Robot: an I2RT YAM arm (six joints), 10 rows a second.
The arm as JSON. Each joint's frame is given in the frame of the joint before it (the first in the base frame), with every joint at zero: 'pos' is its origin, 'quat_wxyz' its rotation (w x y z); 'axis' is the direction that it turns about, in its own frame. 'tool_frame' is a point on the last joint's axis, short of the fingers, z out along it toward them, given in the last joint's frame.
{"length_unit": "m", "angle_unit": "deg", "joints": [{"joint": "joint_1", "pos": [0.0, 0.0, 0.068], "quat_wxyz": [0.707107, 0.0, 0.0, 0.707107], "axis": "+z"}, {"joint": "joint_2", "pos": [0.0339, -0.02, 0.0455], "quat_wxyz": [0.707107, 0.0, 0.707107, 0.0], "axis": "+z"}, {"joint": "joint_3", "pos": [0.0, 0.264, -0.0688], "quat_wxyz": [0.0, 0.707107, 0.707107, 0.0], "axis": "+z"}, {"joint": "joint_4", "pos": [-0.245, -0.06, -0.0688], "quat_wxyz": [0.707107, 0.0, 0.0, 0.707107], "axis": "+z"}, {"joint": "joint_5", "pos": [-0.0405, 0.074, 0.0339], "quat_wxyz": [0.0, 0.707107, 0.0, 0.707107], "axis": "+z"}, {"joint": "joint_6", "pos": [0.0, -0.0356, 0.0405], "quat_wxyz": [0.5, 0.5, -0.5, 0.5], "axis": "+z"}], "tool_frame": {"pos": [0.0, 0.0, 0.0], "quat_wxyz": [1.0, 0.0, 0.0, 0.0]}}
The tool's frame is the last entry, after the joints.
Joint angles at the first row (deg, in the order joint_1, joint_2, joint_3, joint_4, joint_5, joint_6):
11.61 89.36 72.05 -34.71 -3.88 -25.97
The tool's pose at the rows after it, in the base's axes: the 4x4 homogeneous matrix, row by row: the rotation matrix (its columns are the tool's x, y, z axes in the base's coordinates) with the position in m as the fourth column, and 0 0 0 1 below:
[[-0.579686 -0.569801 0.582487 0.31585], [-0.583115 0.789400 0.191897 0.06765], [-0.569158 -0.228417 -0.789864 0.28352], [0 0 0 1]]
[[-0.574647 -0.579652 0.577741 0.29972], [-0.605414 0.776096 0.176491 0.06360], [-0.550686 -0.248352 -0.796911 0.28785], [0 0 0 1]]
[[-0.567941 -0.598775 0.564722 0.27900], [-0.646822 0.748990 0.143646 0.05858], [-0.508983 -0.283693 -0.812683 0.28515], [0 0 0 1]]
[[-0.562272 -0.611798 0.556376 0.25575], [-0.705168 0.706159 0.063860 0.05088], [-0.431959 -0.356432 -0.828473 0.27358], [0 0 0 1]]
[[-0.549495 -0.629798 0.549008 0.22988], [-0.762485 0.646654 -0.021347 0.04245], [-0.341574 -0.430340 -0.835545 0.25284], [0 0 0 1]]
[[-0.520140 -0.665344 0.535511 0.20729], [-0.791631 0.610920 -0.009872 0.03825], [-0.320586 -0.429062 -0.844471 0.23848], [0 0 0 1]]
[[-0.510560 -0.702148 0.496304 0.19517], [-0.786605 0.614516 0.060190 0.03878], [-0.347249 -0.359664 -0.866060 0.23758], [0 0 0 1]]
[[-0.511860 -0.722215 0.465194 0.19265], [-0.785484 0.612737 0.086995 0.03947], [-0.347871 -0.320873 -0.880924 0.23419], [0 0 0 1]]
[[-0.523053 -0.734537 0.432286 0.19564], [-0.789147 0.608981 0.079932 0.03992], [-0.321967 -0.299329 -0.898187 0.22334], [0 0 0 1]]
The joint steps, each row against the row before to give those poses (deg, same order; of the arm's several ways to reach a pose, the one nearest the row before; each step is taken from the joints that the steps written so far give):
0.03 -2.84 -0.83 -2.35 -0.16 -1.11
-0.04 -3.45 -1.97 -2.07 0.79 -1.49
0.07 -4.20 -3.75 -1.88 1.73 -2.68
-0.03 -4.84 -5.88 -0.63 4.37 -4.05
-0.03 -5.57 -8.13 1.16 4.70 -4.63
-0.02 -5.11 -5.99 0.08 -0.82 -2.58
0.07 -2.26 -0.91 -3.19 -4.36 0.62
0.01 0.14 -0.34 -1.19 -1.86 0.15
-0.05 1.91 -1.07 0.82 -0.01 -0.14

